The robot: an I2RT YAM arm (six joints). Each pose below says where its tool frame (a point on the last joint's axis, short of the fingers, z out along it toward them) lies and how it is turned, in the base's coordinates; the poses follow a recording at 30 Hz.
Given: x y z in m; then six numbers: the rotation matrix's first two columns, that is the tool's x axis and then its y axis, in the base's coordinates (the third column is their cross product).
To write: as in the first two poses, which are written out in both.
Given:
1: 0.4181, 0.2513, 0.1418, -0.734, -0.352, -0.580, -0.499, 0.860, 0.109
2: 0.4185, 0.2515, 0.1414, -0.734, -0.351, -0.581, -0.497, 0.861, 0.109
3: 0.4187, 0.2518, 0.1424, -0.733, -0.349, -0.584, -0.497, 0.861, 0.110
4: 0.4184, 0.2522, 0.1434, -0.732, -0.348, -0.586, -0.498, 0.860, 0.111
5: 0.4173, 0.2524, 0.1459, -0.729, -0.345, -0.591, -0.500, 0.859, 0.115
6: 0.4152, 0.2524, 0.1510, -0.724, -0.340, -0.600, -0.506, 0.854, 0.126
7: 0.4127, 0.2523, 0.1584, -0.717, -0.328, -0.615, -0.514, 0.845, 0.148
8: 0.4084, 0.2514, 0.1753, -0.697, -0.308, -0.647, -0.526, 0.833, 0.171
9: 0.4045, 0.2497, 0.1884, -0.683, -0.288, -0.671, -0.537, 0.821, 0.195
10: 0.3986, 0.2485, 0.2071, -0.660, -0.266, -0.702, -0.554, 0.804, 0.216
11: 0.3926, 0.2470, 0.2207, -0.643, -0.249, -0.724, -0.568, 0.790, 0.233
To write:
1:
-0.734, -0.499, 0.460, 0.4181
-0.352, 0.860, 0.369, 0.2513
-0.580, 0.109, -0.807, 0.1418
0, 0, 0, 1

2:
-0.734, -0.497, 0.462, 0.4185
-0.351, 0.861, 0.369, 0.2515
-0.581, 0.109, -0.806, 0.1414
0, 0, 0, 1

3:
-0.733, -0.497, 0.464, 0.4187
-0.349, 0.861, 0.371, 0.2518
-0.584, 0.110, -0.805, 0.1424
0, 0, 0, 1

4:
-0.732, -0.498, 0.465, 0.4184
-0.348, 0.860, 0.373, 0.2522
-0.586, 0.111, -0.803, 0.1434
0, 0, 0, 1

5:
-0.729, -0.500, 0.468, 0.4173
-0.345, 0.859, 0.379, 0.2524
-0.591, 0.115, -0.799, 0.1459
0, 0, 0, 1

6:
-0.724, -0.506, 0.470, 0.4152
-0.340, 0.854, 0.395, 0.2524
-0.600, 0.126, -0.790, 0.1510
0, 0, 0, 1

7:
-0.717, -0.514, 0.471, 0.4127
-0.328, 0.845, 0.422, 0.2523
-0.615, 0.148, -0.774, 0.1584
0, 0, 0, 1

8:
-0.697, -0.526, 0.486, 0.4084
-0.308, 0.833, 0.460, 0.2514
-0.647, 0.171, -0.743, 0.1753
0, 0, 0, 1

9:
-0.683, -0.537, 0.495, 0.4045
-0.288, 0.821, 0.494, 0.2497
-0.671, 0.195, -0.715, 0.1884
0, 0, 0, 1

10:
-0.660, -0.554, 0.507, 0.3986
-0.266, 0.804, 0.531, 0.2485
-0.702, 0.216, -0.678, 0.2071
0, 0, 0, 1

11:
-0.643, -0.568, 0.514, 0.3926
-0.249, 0.790, 0.561, 0.2470
-0.724, 0.233, -0.649, 0.2207
0, 0, 0, 1

